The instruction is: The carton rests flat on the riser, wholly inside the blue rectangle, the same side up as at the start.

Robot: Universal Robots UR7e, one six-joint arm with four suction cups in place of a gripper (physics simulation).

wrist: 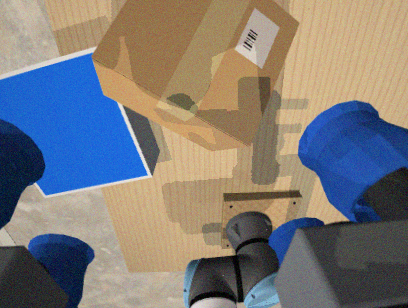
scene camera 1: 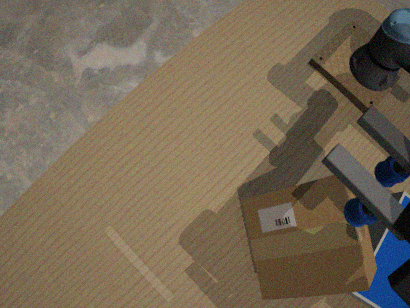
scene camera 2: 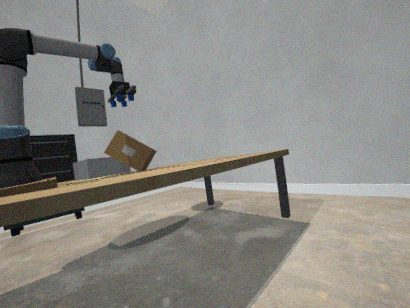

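The brown carton (scene camera 1: 305,250) (scene camera 2: 130,150) (wrist: 170,45) is tilted, its lower edge at the table and its body leaning at the riser's edge. Its label and tape strip face up. The grey riser (scene camera 2: 92,168) (wrist: 141,137) carries the blue rectangle (scene camera 1: 400,260) (wrist: 65,135) with a white border on its top; the carton overlaps one side of it in the wrist view. My gripper (scene camera 1: 376,192) (scene camera 2: 121,99) (wrist: 182,205), with blue suction cups, is open, holds nothing and hangs above the carton with a gap. The exact contact between carton and riser is hidden.
The wooden table (scene camera 1: 165,125) (scene camera 2: 240,159) (wrist: 345,65) carries the arm's base plate (scene camera 1: 345,75) (wrist: 285,205). A dark drawer cabinet (scene camera 2: 52,155) stands behind the table, and a grey box (scene camera 2: 91,107) hangs on the wall.
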